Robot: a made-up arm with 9 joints. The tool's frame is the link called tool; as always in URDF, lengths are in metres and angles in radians. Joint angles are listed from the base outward. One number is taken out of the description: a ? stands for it. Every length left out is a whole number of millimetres.
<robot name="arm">
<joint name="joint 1" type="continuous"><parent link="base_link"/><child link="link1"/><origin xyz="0.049 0.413 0.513" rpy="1.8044 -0.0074 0.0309"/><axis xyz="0 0 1"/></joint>
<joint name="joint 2" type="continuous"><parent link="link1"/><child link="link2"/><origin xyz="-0.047 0.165 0" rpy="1.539 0 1.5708"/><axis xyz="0 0 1"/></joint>
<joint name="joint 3" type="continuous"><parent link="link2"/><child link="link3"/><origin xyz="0.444 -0.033 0" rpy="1.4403 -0.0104 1.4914"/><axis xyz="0 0 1"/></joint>
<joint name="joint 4" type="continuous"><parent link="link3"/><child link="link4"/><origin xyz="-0.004 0.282 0" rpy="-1.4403 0.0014 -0.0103"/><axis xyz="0 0 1"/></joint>
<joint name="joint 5" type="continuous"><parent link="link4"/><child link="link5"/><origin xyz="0.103 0.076 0"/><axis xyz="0 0 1"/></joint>
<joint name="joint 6" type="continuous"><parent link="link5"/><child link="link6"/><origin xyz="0.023 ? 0" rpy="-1.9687 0.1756 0.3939"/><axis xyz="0 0 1"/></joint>
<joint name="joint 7" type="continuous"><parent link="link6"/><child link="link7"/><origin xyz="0.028 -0.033 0" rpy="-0.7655 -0.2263 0.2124"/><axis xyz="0 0 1"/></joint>
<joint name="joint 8" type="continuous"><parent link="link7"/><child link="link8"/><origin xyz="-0.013 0.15 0" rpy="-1.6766 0.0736 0.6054"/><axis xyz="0 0 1"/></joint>
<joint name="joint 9" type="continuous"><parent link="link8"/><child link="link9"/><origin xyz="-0.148 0.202 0" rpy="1.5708 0 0.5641"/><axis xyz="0 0 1"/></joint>
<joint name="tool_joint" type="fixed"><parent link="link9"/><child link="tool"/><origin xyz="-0.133 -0.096 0" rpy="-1.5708 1.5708 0"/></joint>
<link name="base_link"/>
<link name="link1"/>
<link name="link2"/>
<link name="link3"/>
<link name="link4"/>
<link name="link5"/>
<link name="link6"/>
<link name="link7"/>
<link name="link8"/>
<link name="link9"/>
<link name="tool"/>
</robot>
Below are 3 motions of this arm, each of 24 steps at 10 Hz.
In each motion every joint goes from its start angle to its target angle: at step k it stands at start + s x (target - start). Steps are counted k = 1, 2, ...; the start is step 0. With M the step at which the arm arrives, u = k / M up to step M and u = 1 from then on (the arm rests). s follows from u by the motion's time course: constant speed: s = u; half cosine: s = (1 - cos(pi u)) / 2; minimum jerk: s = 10 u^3 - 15 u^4 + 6 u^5.
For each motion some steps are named. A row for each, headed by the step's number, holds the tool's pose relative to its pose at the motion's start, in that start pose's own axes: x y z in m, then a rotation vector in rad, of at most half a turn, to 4 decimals.
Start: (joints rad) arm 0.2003 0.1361 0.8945 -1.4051 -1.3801 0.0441 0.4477 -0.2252 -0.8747
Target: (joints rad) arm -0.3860 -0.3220 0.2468 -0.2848 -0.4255 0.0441 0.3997 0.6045 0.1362
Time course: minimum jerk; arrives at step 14
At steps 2, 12, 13, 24:
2: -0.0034 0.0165 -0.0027 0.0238 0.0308 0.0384
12: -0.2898 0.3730 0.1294 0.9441 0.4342 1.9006
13: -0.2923 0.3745 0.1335 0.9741 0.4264 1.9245
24: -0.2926 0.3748 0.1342 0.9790 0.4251 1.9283

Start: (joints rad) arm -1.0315 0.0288 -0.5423 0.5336 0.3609 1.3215 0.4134 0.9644 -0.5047
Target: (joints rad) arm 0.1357 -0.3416 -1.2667 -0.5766 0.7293 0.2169 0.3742 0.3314 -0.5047
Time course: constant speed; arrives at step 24
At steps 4, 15, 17, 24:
4: -0.1490 -0.0788 0.0037 -0.0705 -0.3560 0.1152
15: -0.4721 -0.4591 -0.1094 0.0290 -1.2992 0.3391
17: -0.5008 -0.5487 -0.1487 0.0931 -1.4528 0.3608
24: -0.4947 -0.8724 -0.3137 0.4173 -1.9082 0.3827

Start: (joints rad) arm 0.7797 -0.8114 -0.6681 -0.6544 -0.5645 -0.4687 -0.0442 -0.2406 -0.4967
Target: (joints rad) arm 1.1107 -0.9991 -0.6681 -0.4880 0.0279 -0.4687 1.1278 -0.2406 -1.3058
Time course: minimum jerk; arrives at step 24
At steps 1, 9, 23, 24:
1: -0.0001 -0.0001 0.0000 0.0003 0.0001 -0.0005
9: -0.0302 -0.0556 0.0064 0.1124 0.0298 -0.2184
23: -0.1366 -0.2127 -0.0112 0.4317 0.0451 -0.7982
24: -0.1367 -0.2128 -0.0113 0.4320 0.0451 -0.7988

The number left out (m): -0.097
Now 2 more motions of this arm.
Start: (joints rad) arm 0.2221 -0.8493 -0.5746 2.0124 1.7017 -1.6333 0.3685 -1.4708 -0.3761
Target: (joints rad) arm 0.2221 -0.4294 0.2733 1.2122 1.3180 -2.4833 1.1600 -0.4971 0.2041
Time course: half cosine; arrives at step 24
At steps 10, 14, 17, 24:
10: -0.1768 0.1611 -0.0106 -0.5030 -0.2813 0.6208
14: -0.2600 0.1706 -0.0791 -0.9457 -0.4438 0.9080
17: -0.2846 0.1432 -0.1314 -1.2592 -0.5028 1.0477
24: -0.2906 0.0910 -0.1820 -1.5969 -0.5018 1.1710

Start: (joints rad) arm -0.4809 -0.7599 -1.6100 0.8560 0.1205 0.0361 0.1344 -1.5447 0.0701
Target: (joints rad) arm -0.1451 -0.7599 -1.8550 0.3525 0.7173 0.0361 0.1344 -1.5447 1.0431
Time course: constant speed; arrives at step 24
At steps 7, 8, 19, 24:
7: 0.0918 -0.0967 -0.0153 -0.1981 0.1081 -0.0963
8: 0.1032 -0.1118 -0.0180 -0.2262 0.1257 -0.1076
19: 0.1980 -0.2918 -0.0547 -0.5295 0.3485 -0.1875
24: 0.2228 -0.3790 -0.0733 -0.6616 0.4634 -0.1942

